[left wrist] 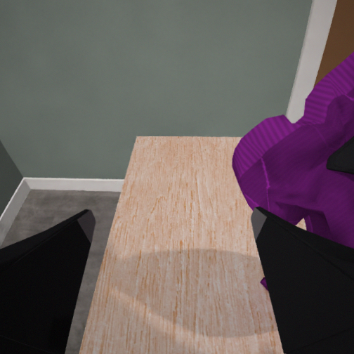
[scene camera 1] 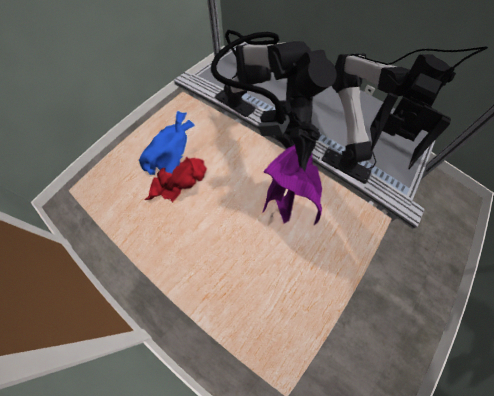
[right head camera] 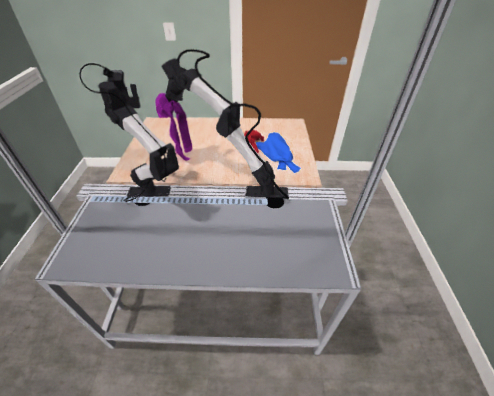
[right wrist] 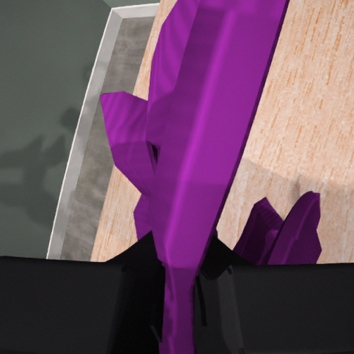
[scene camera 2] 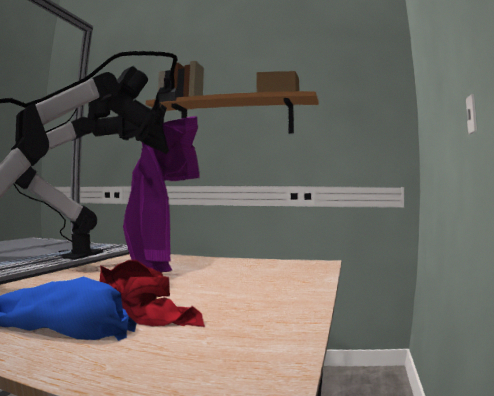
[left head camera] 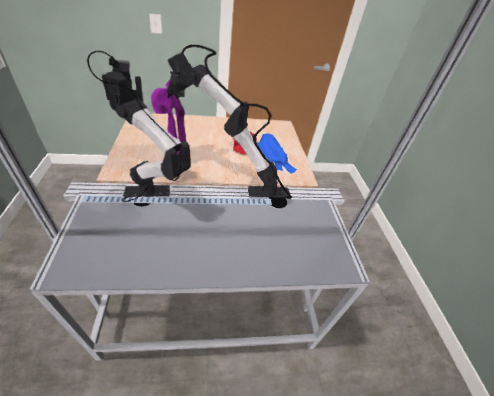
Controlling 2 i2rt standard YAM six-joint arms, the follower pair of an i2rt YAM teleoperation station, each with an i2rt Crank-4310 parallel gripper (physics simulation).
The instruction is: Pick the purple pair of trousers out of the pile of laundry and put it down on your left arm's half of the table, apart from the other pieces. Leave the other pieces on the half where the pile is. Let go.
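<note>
The purple trousers point(left head camera: 162, 101) point(right head camera: 184, 131) point(scene camera 1: 295, 178) point(scene camera 2: 145, 205) point(left wrist: 310, 175) point(right wrist: 210, 125) hang folded over from my right gripper point(scene camera 1: 303, 161) point(scene camera 2: 165, 146) point(right wrist: 180, 207), which is shut on them. They hang over the wooden table point(scene camera 1: 225, 280), well apart from the other pieces. In scene camera 1 they are right of the pile. Whether their lowest ends touch the table is unclear. My left gripper point(scene camera 1: 392, 155) point(left wrist: 172, 212) is open and empty, raised beside the trousers. In the left wrist view the trousers show just beyond and behind its right-hand finger.
A blue garment point(left head camera: 273, 150) point(right head camera: 277, 147) point(scene camera 1: 165, 147) point(scene camera 2: 65, 305) and a red garment point(left head camera: 241, 146) point(right head camera: 255, 136) point(scene camera 1: 182, 177) point(scene camera 2: 145, 295) lie touching on the right arm's half. The two arms are close together in the head views. A metal rail point(scene camera 1: 400, 201) runs along the table's robot-side edge.
</note>
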